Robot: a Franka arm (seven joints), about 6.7 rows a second.
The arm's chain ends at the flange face. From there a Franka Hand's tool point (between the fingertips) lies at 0.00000 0.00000 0.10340 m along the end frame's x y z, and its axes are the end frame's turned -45 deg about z.
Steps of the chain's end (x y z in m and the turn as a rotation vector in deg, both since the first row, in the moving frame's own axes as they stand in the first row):
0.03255, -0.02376, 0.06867, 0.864, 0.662, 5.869
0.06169, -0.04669, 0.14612, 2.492, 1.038, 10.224
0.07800, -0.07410, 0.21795, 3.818, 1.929, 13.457
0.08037, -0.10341, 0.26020, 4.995, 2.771, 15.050
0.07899, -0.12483, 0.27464, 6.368, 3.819, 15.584
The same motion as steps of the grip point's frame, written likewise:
0.04177, 0.00606, 0.06865, 0.143, 1.079, 5.869
0.08128, 0.00916, 0.14601, 1.028, 2.496, 10.224
0.11509, 0.00123, 0.21766, 1.336, 4.064, 13.457
0.14010, -0.01780, 0.25969, 1.573, 5.491, 15.050
0.15737, -0.03386, 0.27378, 1.802, 7.203, 15.584

